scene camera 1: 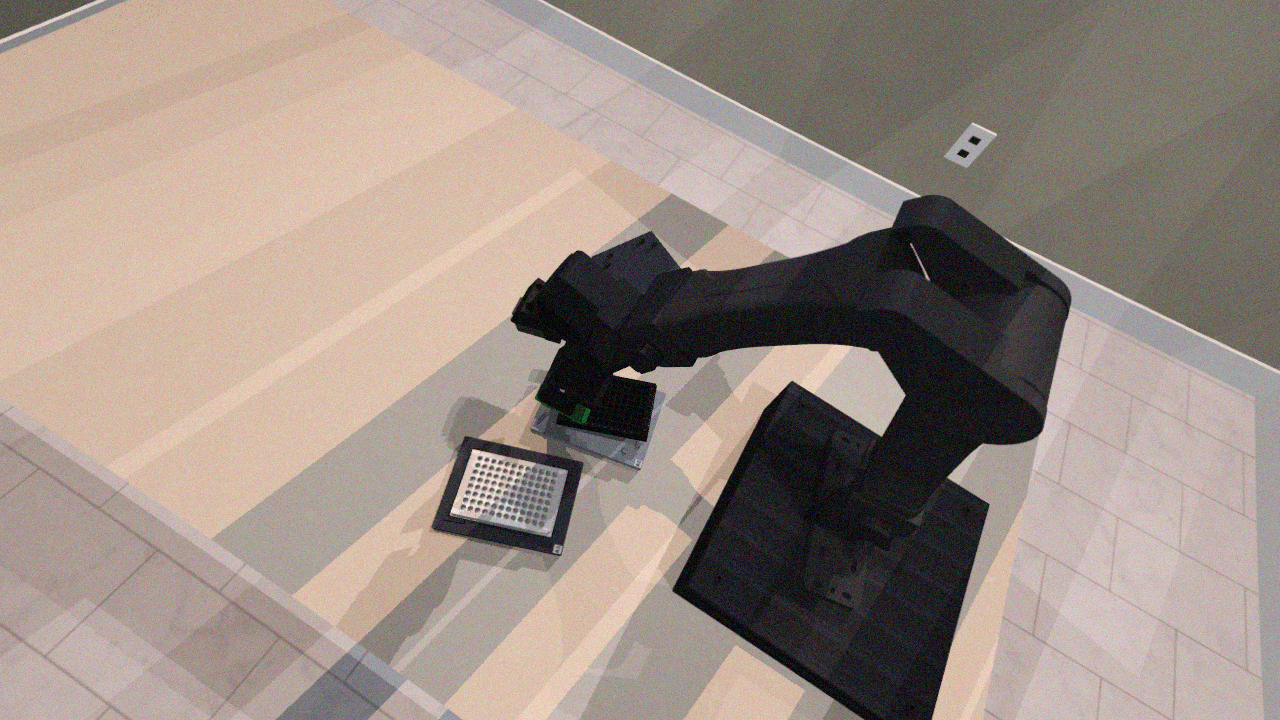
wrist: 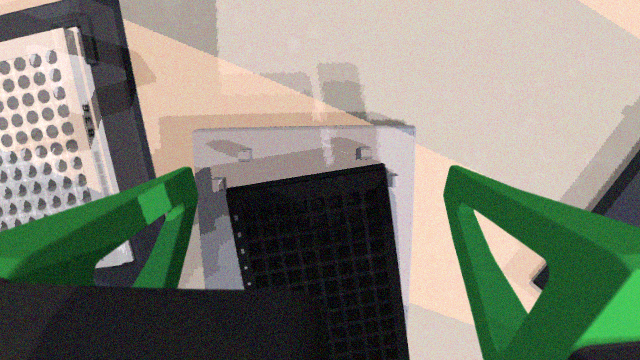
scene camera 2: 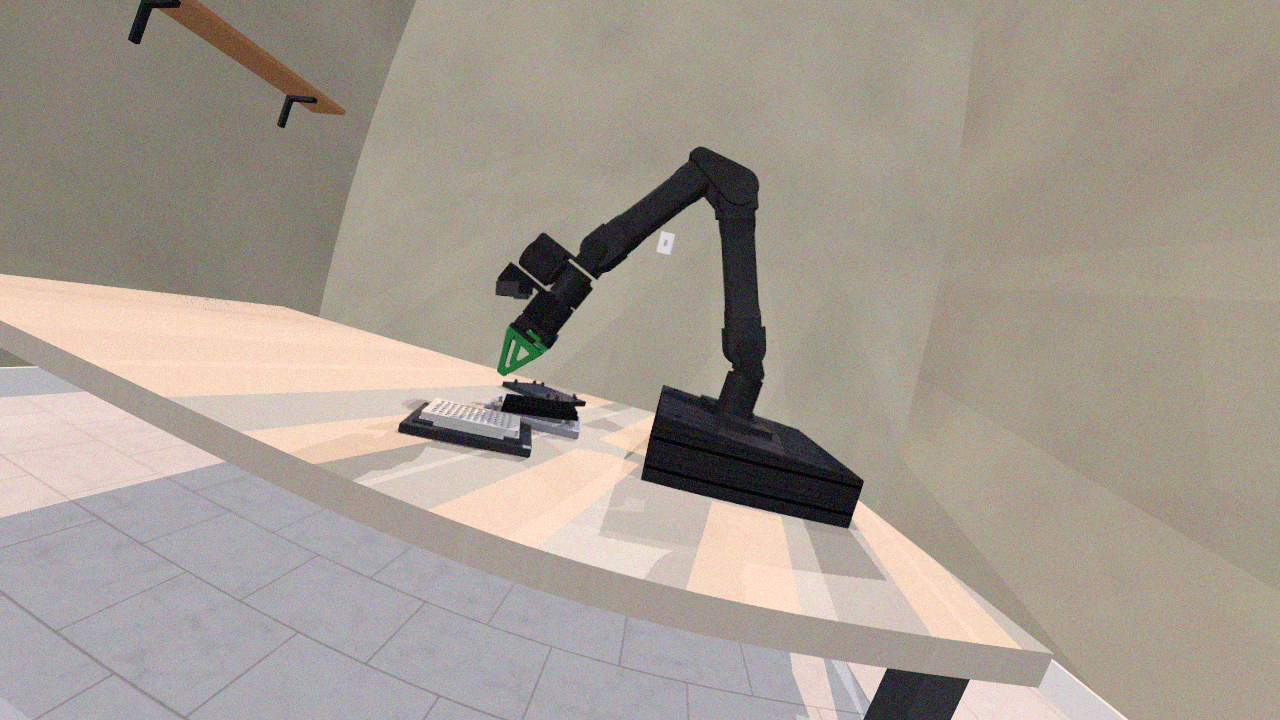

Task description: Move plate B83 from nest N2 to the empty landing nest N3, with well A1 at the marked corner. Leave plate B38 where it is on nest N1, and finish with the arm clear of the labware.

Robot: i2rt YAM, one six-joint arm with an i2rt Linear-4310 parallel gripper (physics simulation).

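Observation:
Black plate B83 (scene camera 1: 631,408) (scene camera 2: 540,408) (wrist: 325,250) lies on the light grey nest (scene camera 1: 617,447) (scene camera 2: 563,428) (wrist: 300,137), turned a few degrees against the nest's edges. Pegs show beyond its end in the wrist view. I cannot read this nest's label or make out the marked corner. My gripper (scene camera 1: 562,404) (scene camera 2: 503,370) (wrist: 320,180) is open above it, one green finger out to each side, with a gap below the tips. White plate B38 (scene camera 1: 510,488) (scene camera 2: 469,416) (wrist: 35,125) sits on dark nest N1 (scene camera 1: 568,501) (scene camera 2: 465,440) (wrist: 117,100).
A bare dark grey nest (scene camera 1: 640,250) (scene camera 2: 541,392) stands beyond the black plate, partly hidden by the arm in scene camera 1. The black base block (scene camera 1: 760,573) (scene camera 2: 751,474) stands to the right of the nests. Shadow bands cross the table.

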